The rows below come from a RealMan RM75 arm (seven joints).
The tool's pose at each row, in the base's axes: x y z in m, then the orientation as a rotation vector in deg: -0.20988, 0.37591, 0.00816, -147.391, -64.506, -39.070; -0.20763, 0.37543, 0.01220, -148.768, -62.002, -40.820; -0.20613, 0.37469, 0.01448, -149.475, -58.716, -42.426; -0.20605, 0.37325, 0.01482, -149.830, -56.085, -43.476; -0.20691, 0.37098, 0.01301, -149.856, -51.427, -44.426; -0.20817, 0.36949, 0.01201, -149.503, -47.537, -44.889
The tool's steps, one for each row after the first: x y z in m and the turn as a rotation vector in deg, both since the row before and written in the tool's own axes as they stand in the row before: 0.00309, 0.00182, -0.00295, -1.549, 0.805, 1.577; 0.00166, 0.00152, -0.00172, -0.885, 1.182, 2.082; -0.00058, 0.00109, -0.00082, -0.477, 0.903, 1.685; -0.00277, 0.00120, 0.00028, -0.034, 1.365, 3.105; -0.00213, 0.00043, -0.00029, 0.342, 1.108, 2.655
